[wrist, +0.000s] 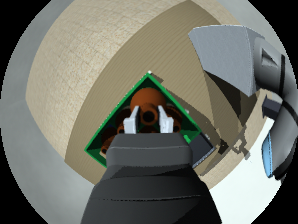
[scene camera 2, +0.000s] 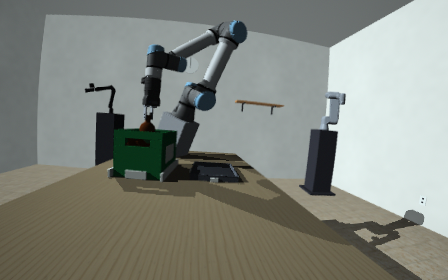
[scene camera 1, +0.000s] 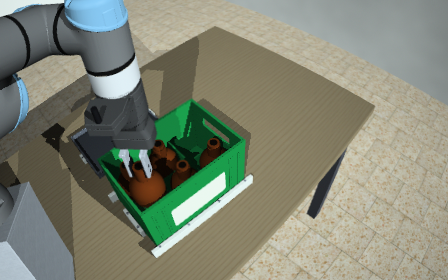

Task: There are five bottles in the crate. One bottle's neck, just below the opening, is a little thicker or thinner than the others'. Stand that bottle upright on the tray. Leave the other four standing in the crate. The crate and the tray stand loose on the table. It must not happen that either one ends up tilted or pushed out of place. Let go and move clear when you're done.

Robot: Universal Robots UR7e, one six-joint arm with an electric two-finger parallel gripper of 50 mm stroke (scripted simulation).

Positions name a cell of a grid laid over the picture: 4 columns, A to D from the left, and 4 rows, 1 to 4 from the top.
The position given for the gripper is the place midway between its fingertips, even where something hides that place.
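Observation:
The gripper is visible in scene camera 1 (scene camera 1: B3) and in the wrist view (wrist: B3). A dark tray (scene camera 2: B3) is visible as well.

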